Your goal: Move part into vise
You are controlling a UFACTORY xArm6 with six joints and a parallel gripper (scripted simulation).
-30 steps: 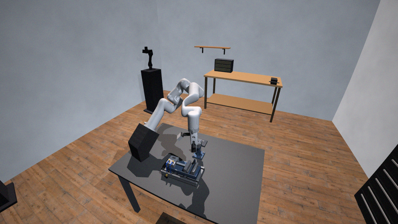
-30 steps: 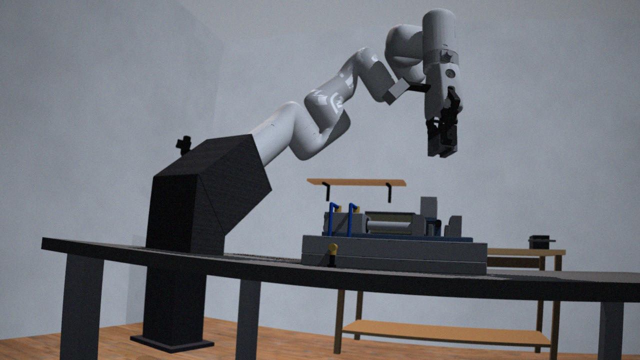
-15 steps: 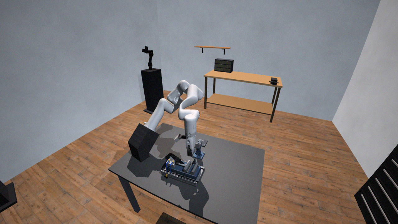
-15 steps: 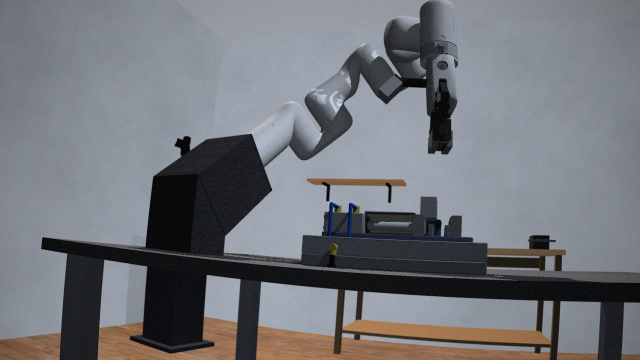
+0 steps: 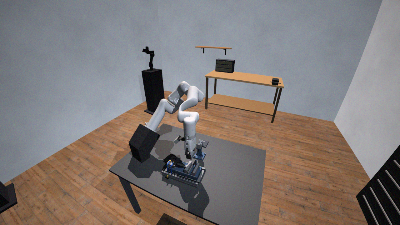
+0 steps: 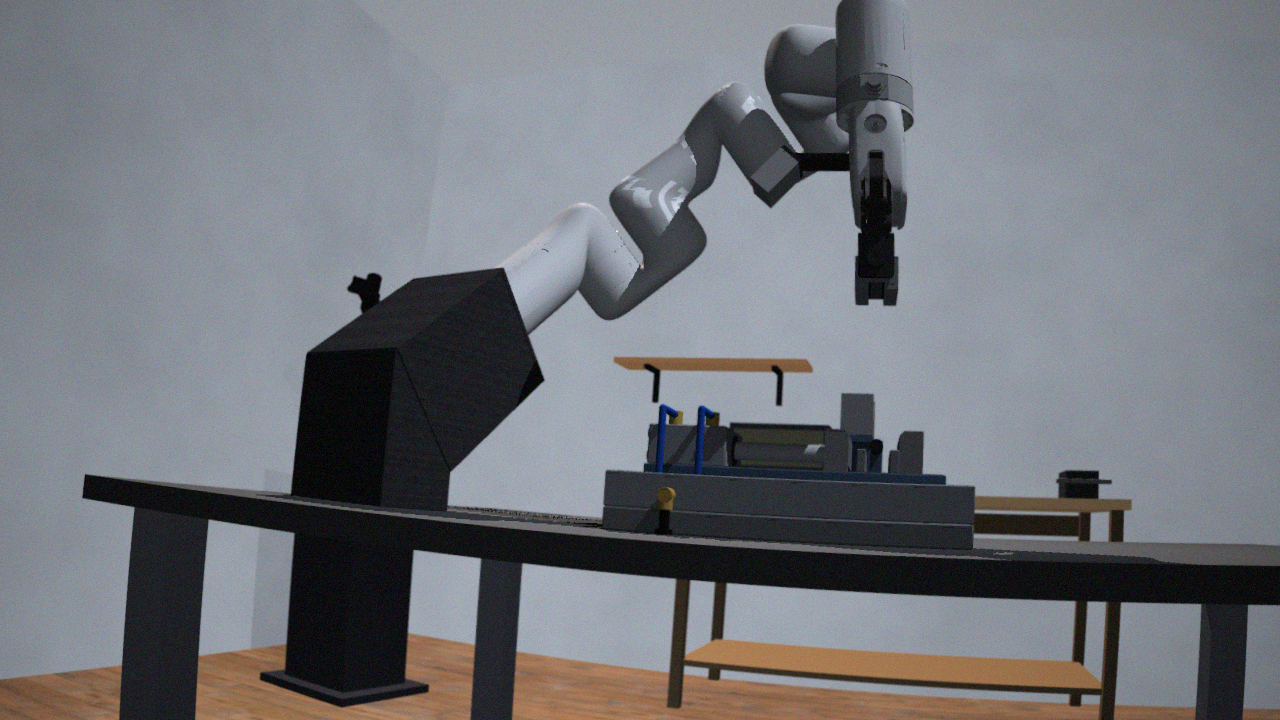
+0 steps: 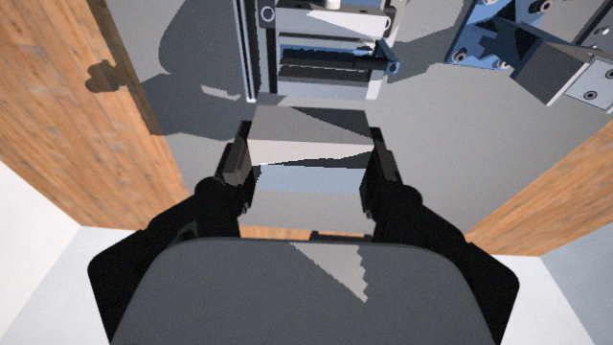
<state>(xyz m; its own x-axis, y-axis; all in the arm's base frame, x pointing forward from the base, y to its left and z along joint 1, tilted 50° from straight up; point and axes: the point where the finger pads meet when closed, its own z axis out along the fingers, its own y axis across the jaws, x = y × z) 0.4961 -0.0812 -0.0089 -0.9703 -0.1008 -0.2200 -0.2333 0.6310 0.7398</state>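
Right now my hand is 2 cm above the part. The rest, counted from my hand: moving jaw 3 cm behind, 1 cm to the left, 17 cm below; then work stop 1 cm behind, 6 cm to the left, 16 cm below; then fixed jaw 3 cm ahead, 2 cm to the left, 17 cm below.
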